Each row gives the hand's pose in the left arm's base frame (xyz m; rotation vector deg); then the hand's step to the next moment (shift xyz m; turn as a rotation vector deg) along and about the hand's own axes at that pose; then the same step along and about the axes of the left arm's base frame.
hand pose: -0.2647 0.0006 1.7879 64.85 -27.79 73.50
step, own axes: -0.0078 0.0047 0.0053 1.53 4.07 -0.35
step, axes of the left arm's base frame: -0.0050 -0.0090 -0.0024 -3.39 0.59 2.68
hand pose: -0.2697 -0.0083 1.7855 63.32 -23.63 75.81
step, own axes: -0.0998 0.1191 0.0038 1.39 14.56 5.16
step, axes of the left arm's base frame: -0.1331 -0.0749 -0.0288 -11.11 -5.43 9.37
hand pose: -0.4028 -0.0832 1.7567 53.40 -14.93 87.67
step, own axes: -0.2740 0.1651 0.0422 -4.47 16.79 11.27
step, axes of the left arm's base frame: -0.1587 -0.2622 -0.1008 -11.24 -14.15 10.12
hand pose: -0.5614 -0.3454 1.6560 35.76 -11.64 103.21
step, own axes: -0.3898 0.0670 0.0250 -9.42 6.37 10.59
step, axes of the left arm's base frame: 0.0225 -0.3592 -0.1659 -0.78 -14.61 5.23
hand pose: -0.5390 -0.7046 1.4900 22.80 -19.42 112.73
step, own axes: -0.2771 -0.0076 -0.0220 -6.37 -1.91 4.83
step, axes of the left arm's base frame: 0.1131 -0.2142 -0.1365 4.85 -6.39 1.79
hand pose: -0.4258 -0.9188 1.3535 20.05 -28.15 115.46
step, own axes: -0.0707 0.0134 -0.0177 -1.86 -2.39 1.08
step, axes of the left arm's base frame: 0.0204 -0.0514 -0.0493 3.02 -0.93 0.59
